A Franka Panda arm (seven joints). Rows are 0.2 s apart.
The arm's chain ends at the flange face. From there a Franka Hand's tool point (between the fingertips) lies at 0.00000 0.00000 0.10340 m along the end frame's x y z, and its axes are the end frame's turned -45 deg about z.
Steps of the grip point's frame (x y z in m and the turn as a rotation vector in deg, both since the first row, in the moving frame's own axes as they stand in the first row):
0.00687 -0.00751 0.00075 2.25 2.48 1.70
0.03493 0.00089 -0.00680 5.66 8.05 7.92
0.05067 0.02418 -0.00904 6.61 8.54 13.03
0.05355 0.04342 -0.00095 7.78 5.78 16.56
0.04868 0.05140 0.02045 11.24 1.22 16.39
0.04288 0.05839 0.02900 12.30 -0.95 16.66
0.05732 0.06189 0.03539 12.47 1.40 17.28
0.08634 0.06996 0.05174 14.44 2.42 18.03
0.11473 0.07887 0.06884 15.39 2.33 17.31
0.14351 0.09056 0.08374 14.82 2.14 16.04
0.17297 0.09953 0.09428 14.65 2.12 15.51
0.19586 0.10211 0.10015 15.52 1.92 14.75
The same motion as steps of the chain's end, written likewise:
-0.00084 -0.00414 0.00093 3.34 0.16 1.70
0.02110 -0.00693 -0.00528 9.69 1.69 7.92
0.04832 0.00004 -0.00722 10.71 1.36 13.03
0.06860 0.01018 0.00052 9.59 -1.41 16.56
0.08105 0.01932 0.02244 8.81 -7.09 16.39
0.08607 0.02757 0.03137 8.03 -9.37 16.66
0.09546 0.02263 0.03784 9.81 -7.83 17.28
0.12210 0.01173 0.05507 11.92 -8.50 18.03
0.14974 -0.00088 0.07260 12.53 -9.23 17.31
0.17831 -0.01409 0.08723 11.99 -8.97 16.04
0.20544 -0.02889 0.09769 11.86 -8.86 15.51
0.22482 -0.04235 0.10396 12.33 -9.62 14.75

